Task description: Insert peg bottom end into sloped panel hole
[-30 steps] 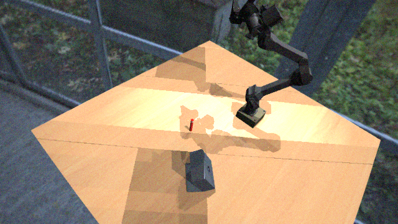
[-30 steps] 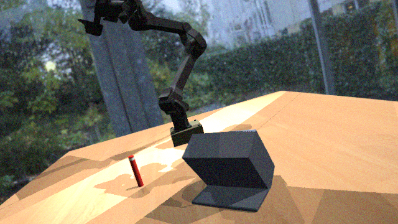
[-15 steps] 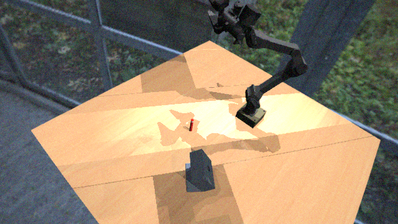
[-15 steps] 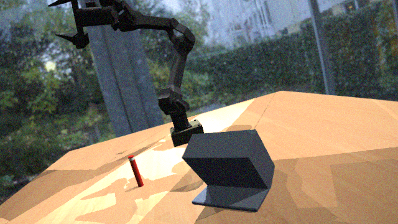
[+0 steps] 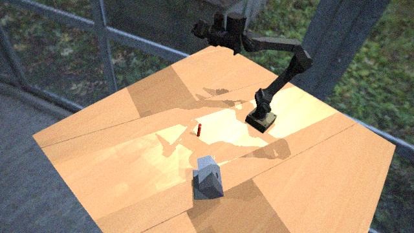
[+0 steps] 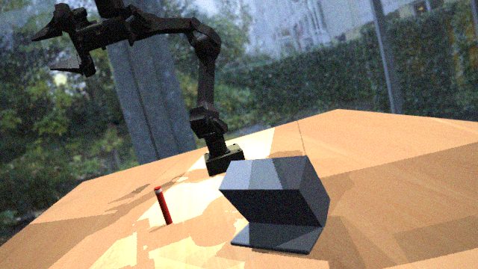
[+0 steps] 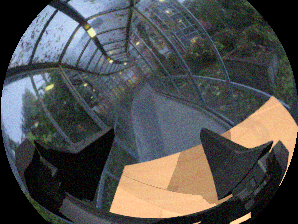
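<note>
Now: the red peg 37 cm below my gripper tip, 19 cm to the left of it and 11 cm ahead of it. Also, from my gripper tip: grey sloped panel block 38 cm to the left, 37 cm below, 27 cm ahead.
</note>
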